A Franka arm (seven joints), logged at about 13 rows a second.
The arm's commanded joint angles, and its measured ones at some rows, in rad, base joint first. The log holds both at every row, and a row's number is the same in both.
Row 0, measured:
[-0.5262 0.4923 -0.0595 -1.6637 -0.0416 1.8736 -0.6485]
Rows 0 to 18, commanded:
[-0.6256 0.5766 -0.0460 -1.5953 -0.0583 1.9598 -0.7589]
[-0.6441 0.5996 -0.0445 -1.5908 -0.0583 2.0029 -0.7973]
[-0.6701 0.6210 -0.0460 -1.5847 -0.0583 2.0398 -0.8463]
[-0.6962 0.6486 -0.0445 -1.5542 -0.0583 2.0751 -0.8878]
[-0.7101 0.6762 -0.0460 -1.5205 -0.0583 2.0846 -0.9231]
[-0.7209 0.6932 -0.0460 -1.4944 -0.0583 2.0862 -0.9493]
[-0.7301 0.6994 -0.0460 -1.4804 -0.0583 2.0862 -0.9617]
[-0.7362 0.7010 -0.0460 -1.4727 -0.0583 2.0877 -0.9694]
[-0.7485 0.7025 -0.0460 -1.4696 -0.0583 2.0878 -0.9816]
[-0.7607 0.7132 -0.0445 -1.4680 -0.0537 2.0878 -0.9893]
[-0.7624 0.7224 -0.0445 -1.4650 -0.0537 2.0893 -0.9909]
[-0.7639 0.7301 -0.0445 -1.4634 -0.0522 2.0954 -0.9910]
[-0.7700 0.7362 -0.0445 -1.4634 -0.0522 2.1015 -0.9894]
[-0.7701 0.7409 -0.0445 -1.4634 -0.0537 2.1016 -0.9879]
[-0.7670 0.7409 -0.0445 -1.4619 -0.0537 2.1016 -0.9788]
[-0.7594 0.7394 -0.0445 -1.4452 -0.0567 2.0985 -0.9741]
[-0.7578 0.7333 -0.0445 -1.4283 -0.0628 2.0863 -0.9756]
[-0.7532 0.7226 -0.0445 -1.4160 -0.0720 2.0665 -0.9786]
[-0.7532 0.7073 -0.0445 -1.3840 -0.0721 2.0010 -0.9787]
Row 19, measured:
[-0.7498 0.7210 -0.0520 -1.4443 -0.0522 2.0830 -0.9709]
